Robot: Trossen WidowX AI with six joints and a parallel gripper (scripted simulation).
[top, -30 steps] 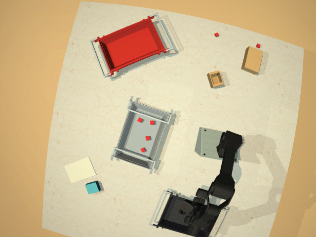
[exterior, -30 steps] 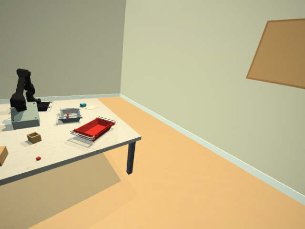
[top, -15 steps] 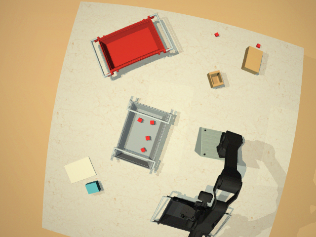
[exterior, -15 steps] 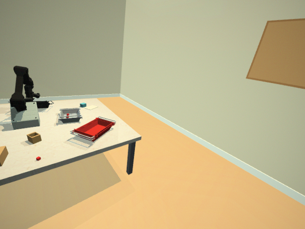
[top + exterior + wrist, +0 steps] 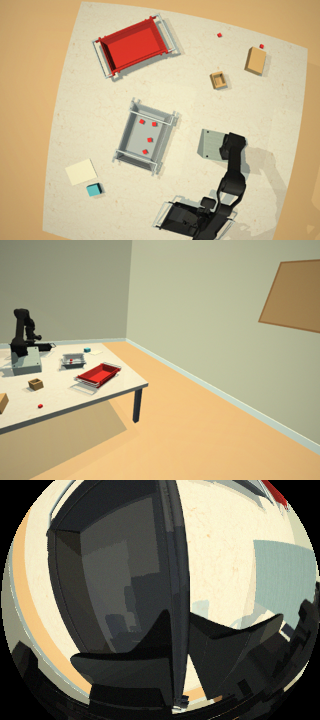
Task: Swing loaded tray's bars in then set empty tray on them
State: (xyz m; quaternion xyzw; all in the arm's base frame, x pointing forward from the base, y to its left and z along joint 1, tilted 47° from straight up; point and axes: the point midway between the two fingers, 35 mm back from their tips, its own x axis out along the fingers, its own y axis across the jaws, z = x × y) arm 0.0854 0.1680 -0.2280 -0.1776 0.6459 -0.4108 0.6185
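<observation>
Now: the black tray 20 mm ahead of my gripper tip, 80 mm to the left of it and 10 mm below it. Round my gripper tip: cream flat pad (590 mm ahead, 130 mm to the right, 100 mm below); teal cube (510 mm ahead, 50 mm to the right, 80 mm below); wooden box (60 mm behind, 610 mm to the right, 90 mm below).
</observation>
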